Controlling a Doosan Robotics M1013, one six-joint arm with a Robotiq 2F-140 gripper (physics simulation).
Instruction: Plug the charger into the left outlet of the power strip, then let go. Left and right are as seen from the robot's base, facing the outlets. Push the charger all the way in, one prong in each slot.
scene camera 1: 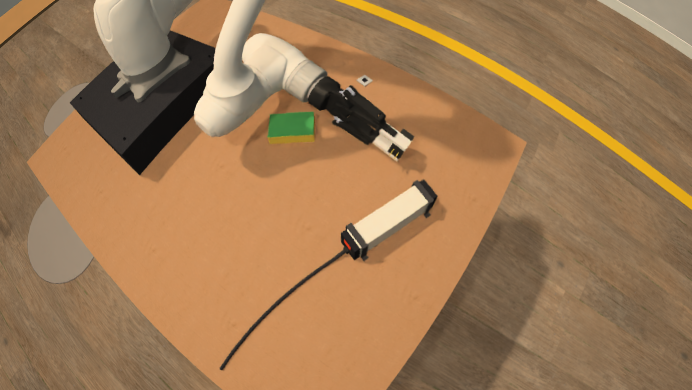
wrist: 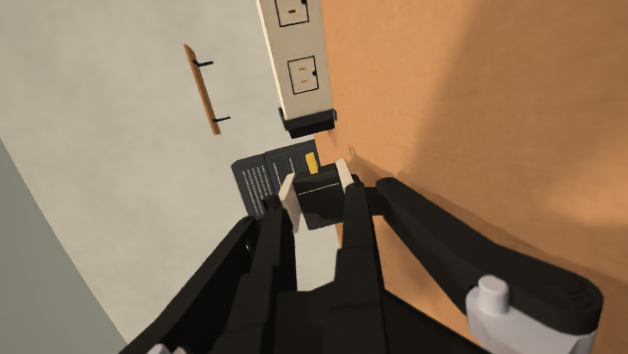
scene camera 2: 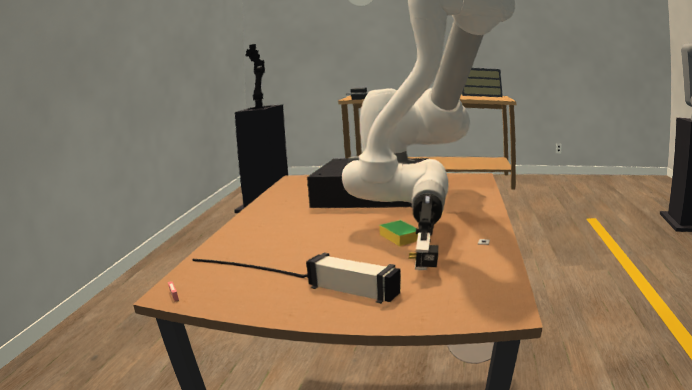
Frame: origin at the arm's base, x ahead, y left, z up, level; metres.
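Seen in the pictures: gripper, between the fingertips: [scene camera 1: 404, 151] [wrist: 318, 179] [scene camera 2: 421, 260]; arm's base, origin of its link: [scene camera 1: 152, 69].
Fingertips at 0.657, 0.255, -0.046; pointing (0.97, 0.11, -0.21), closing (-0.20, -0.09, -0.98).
Note:
Offsets run from my fingertips to a thing's top centre, as dx, dy, dz. "pt": to the spot under its first point. Level surfaces: height alone.
My gripper [scene camera 1: 392, 139] [scene camera 2: 423, 242] [wrist: 318, 179] is shut on the black charger {-0.015, +0.002, +0.026} [scene camera 1: 396, 150] [scene camera 2: 428, 257] [wrist: 321, 202], held above the table between its pale pads. The charger's gold prongs {pt -0.016, -0.023, +0.003} [scene camera 2: 412, 255] point left in scene camera 2; a yellow prong {pt -0.017, -0.024, +0.006} [wrist: 311, 163] shows in the wrist view. The white power strip {+0.072, -0.132, +0.016} [scene camera 1: 392, 216] [scene camera 2: 347, 276] [wrist: 295, 44] lies apart from the charger, on the cable-free end's side. Its left outlet {pt +0.058, -0.096, -0.017} [wrist: 303, 75], with two slots, is nearest that black end cap {pt +0.064, -0.045, -0.014} [wrist: 310, 122]. The right outlet {pt +0.053, -0.153, -0.018} [wrist: 292, 12] is cut off by the frame. The outlets are hidden in both scene views.
A green and yellow sponge {-0.239, -0.106, -0.016} [scene camera 1: 291, 126] [scene camera 2: 399, 232] lies on the table {dz -0.045} [scene camera 1: 210, 215] [scene camera 2: 260, 315] nearer the base. A black cable {pt +0.026, -0.394, -0.038} [scene camera 1: 280, 299] [scene camera 2: 245, 266] runs from the strip's far end. A small white marker {-0.221, +0.129, -0.042} [scene camera 1: 365, 80] [scene camera 2: 483, 242] and a pink block {+0.237, -0.513, -0.022} [scene camera 2: 173, 291] lie on the table.

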